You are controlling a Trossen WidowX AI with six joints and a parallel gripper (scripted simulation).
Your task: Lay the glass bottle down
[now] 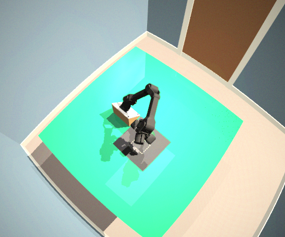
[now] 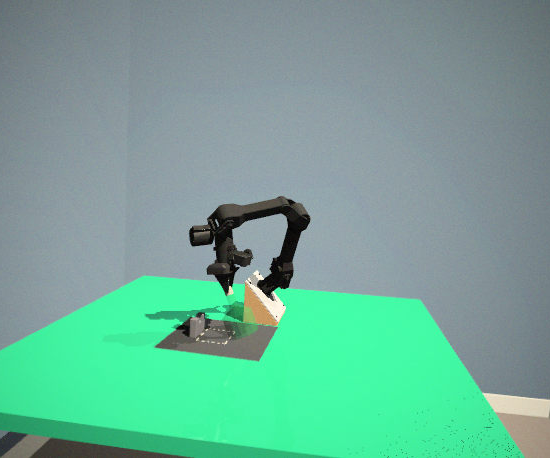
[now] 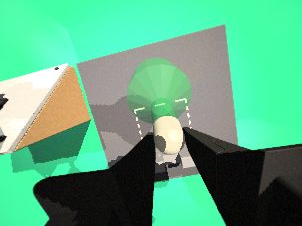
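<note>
The dark grey mat is 2 cm to the right of my gripper tip and 15 cm below it. From my gripper tip the other things lie so: green glass bottle 2 cm to the left, 4 cm below.
</note>
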